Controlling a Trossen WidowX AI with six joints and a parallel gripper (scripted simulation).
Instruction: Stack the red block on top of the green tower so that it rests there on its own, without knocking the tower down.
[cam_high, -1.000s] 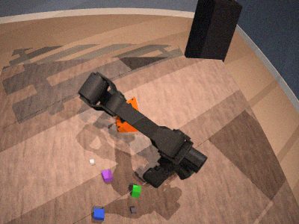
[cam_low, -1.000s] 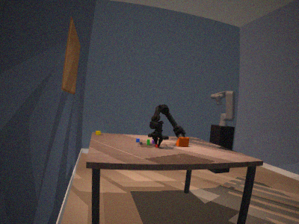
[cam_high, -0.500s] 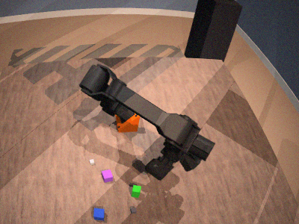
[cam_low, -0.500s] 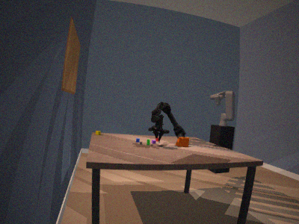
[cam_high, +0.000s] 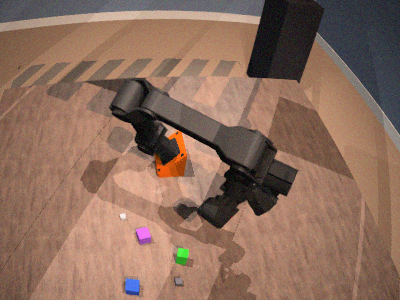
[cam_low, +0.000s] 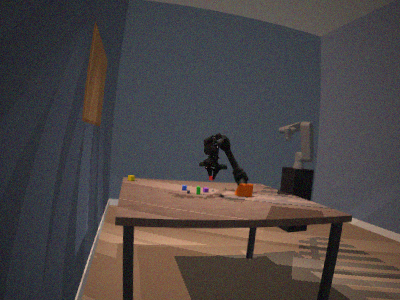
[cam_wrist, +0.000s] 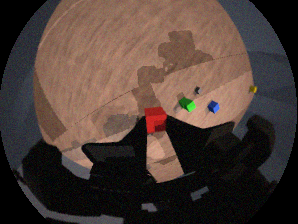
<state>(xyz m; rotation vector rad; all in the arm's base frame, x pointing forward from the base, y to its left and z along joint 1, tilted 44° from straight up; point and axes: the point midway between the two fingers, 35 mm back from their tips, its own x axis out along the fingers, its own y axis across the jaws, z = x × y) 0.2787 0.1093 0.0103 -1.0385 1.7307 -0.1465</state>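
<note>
Right now my gripper tip is 14 cm to the left of the small grey cube, 11 cm short of it and 11 cm above it. The rest, counted from my gripper tip: purple block (19 cm to the right, 11 cm below, 3 cm behind); then red block (right at my gripper tip); then small white cube (24 cm to the right, 11 cm below, 10 cm behind).
</note>
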